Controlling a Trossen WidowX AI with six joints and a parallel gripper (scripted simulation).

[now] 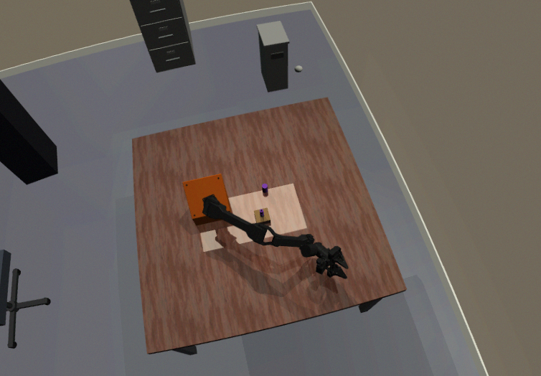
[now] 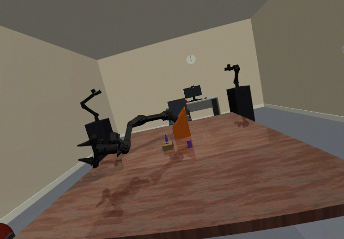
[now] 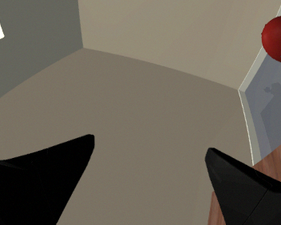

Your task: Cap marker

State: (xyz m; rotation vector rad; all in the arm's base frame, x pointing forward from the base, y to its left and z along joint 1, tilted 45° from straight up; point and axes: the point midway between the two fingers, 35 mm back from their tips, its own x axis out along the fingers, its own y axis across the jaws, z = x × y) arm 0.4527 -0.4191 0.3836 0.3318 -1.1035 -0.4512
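The purple cap is 160 mm behind my gripper tip, 630 mm to the left of it and 170 mm below it. The rest, counted from my gripper tip: holder block 230 mm behind, 480 mm to the left, 180 mm below.
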